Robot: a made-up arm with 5 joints.
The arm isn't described. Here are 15 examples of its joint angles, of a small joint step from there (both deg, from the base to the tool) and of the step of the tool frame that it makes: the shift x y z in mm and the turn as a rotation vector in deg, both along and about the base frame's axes.
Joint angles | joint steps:
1: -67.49 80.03 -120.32 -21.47 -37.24 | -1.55 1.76 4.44 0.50 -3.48
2: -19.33 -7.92 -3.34 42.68 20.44 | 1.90 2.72 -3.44 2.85 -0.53
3: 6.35 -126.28 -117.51 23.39 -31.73 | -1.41 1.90 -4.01 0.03 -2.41
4: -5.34 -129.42 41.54 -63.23 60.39 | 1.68 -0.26 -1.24 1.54 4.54
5: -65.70 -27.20 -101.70 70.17 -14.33 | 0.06 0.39 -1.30 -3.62 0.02
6: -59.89 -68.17 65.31 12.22 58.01 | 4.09 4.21 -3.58 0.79 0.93
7: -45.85 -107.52 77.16 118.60 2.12 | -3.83 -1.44 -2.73 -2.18 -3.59
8: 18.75 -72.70 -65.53 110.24 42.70 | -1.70 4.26 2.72 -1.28 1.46
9: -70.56 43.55 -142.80 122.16 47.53 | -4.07 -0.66 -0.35 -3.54 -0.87
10: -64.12 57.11 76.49 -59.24 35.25 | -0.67 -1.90 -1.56 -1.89 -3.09
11: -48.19 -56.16 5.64 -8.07 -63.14 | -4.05 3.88 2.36 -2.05 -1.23
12: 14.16 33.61 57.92 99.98 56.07 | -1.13 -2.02 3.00 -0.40 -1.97
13: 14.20 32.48 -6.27 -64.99 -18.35 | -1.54 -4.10 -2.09 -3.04 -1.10
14: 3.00 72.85 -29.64 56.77 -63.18 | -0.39 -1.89 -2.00 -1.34 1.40
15: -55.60 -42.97 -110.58 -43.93 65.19 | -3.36 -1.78 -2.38 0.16 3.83
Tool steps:
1: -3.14 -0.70 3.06 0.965 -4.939 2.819
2: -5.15 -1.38 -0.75 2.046 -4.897 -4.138
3: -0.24 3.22 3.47 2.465 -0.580 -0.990
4: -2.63 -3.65 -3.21 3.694 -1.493 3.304
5: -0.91 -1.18 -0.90 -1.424 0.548 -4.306
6: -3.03 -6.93 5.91 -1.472 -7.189 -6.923
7: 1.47 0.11 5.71 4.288 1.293 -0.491
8: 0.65 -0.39 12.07 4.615 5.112 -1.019
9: 3.18 1.42 -6.88 -1.060 3.552 -2.615
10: 4.37 -0.34 0.23 1.278 2.919 3.211
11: 10.04 -5.60 -2.90 -0.088 6.603 -1.529
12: 5.51 1.11 5.10 -2.579 -1.598 2.214
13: -0.33 3.96 8.65 -2.967 5.112 0.369
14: 2.37 2.55 3.29 0.989 2.893 0.140
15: 3.20 0.71 -2.29 -4.862 1.545 -0.871
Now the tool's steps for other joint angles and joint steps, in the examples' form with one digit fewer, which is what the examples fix.
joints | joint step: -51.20 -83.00 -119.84 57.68 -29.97 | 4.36 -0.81 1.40 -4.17 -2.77
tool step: -8.0 -2.2 -5.7 -1.85 -0.98 -1.66
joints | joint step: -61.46 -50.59 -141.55 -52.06 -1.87 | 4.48 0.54 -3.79 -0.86 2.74
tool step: -2.4 2.9 -9.1 -3.66 -7.13 -5.03
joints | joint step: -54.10 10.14 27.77 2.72 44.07 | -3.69 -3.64 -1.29 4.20 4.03
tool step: 9.8 7.5 0.5 -1.77 2.14 -1.47
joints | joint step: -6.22 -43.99 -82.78 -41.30 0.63 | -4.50 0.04 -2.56 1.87 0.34
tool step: 5.8 2.1 7.9 -0.94 1.89 -0.83
